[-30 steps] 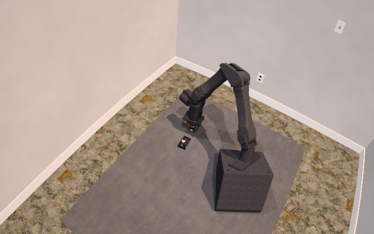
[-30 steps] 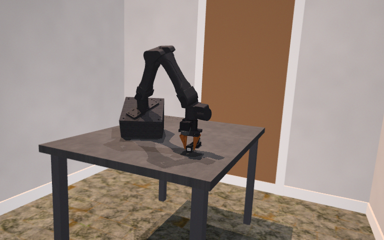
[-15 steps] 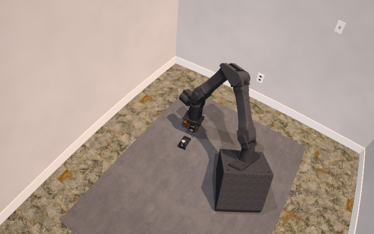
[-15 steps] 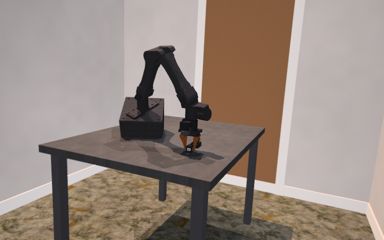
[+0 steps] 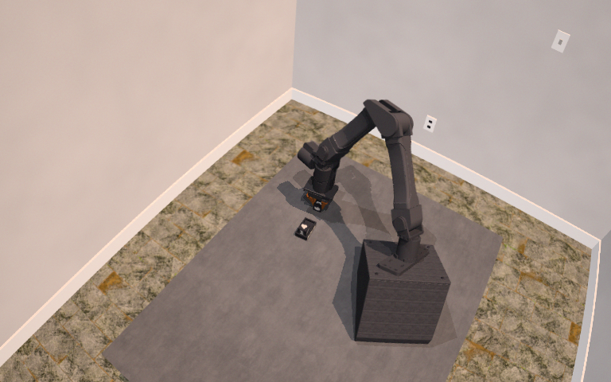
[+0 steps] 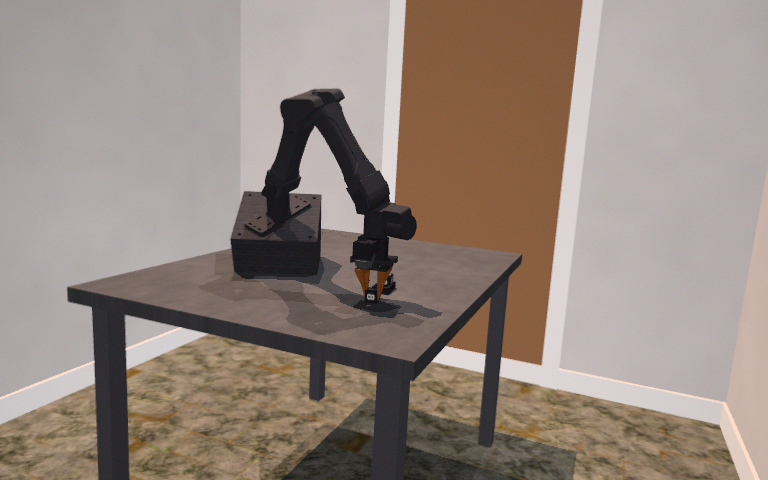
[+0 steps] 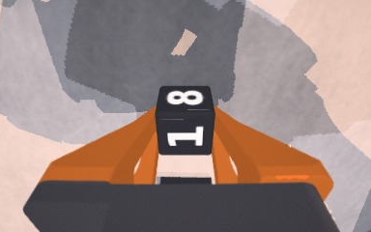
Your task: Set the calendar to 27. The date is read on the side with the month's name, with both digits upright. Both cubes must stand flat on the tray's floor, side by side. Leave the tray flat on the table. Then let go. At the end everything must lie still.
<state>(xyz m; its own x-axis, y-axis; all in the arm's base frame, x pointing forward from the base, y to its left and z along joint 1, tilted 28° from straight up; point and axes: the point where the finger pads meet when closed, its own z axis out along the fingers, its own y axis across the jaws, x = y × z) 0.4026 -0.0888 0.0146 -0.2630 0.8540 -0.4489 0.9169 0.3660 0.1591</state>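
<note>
My hand is 3 cm past the black cube, 12 cm to the right of it and 1 cm below it. Round my hand: black digit cube (right at my hand); then black tray (3 cm behind, 10 cm to the left, 1 cm below).
</note>
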